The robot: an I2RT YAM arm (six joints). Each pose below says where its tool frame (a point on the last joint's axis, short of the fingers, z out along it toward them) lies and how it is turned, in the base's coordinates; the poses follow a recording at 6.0 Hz.
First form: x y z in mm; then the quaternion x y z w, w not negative.
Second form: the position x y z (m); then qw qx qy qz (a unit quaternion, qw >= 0). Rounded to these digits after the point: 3 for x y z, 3 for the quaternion.
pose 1, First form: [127 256 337 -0.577 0.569 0.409 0.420]
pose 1, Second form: [0.127 0.256 0.337 0.420 -0.577 0.569 0.409]
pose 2, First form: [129 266 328 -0.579 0.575 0.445 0.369]
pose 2, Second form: [0.129 0.266 0.328 0.369 -0.579 0.575 0.445]
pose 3, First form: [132 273 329 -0.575 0.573 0.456 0.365]
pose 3, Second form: [0.132 0.273 0.329 0.365 -0.575 0.573 0.456]
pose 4, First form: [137 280 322 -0.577 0.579 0.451 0.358]
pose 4, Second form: [0.137 0.280 0.322 0.358 -0.577 0.579 0.451]
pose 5, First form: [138 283 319 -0.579 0.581 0.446 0.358]
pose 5, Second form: [0.138 0.283 0.319 0.358 -0.579 0.581 0.446]
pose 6, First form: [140 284 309 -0.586 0.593 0.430 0.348]
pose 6, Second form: [0.140 0.284 0.309 0.348 -0.586 0.593 0.430]
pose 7, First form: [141 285 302 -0.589 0.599 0.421 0.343]
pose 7, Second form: [0.141 0.285 0.302 0.343 -0.589 0.599 0.421]
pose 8, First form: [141 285 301 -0.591 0.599 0.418 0.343]
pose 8, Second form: [0.141 0.285 0.301 0.343 -0.591 0.599 0.418]
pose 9, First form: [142 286 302 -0.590 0.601 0.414 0.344]
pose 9, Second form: [0.142 0.286 0.302 0.344 -0.590 0.601 0.414]
